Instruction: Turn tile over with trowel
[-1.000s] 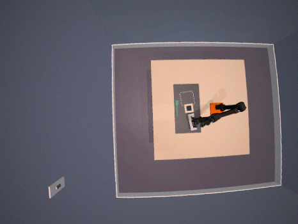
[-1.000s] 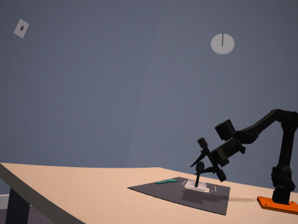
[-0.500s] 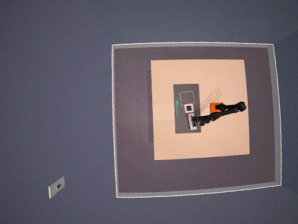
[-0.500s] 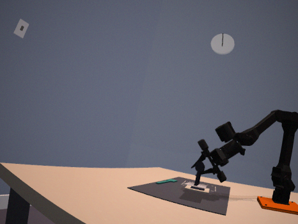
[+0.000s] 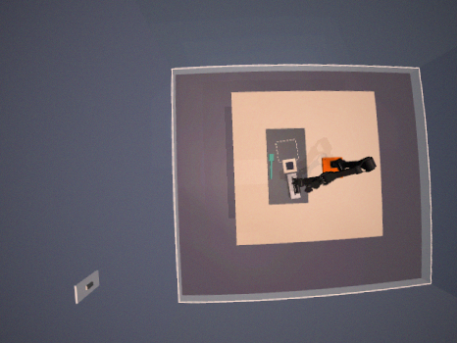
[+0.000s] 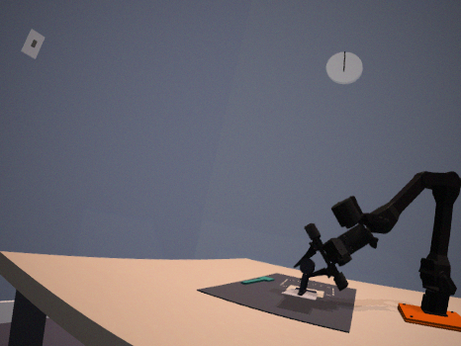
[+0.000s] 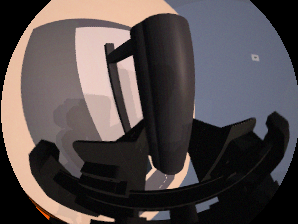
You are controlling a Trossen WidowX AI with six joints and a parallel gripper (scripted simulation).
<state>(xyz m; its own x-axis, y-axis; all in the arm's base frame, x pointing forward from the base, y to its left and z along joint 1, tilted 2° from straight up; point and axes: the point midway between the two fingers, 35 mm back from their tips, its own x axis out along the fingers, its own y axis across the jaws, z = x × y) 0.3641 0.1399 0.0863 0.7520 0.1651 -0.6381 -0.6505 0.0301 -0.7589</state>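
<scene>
Now: the tan square tile 10 mm behind my gripper tip, 150 mm to the right of it and 70 mm below it. Also, from my gripper tip: dark grey mat: 10 mm ahead, 150 mm to the right, 90 mm below; teal t-shaped tool: 150 mm ahead, 170 mm to the right, 70 mm below.
</scene>
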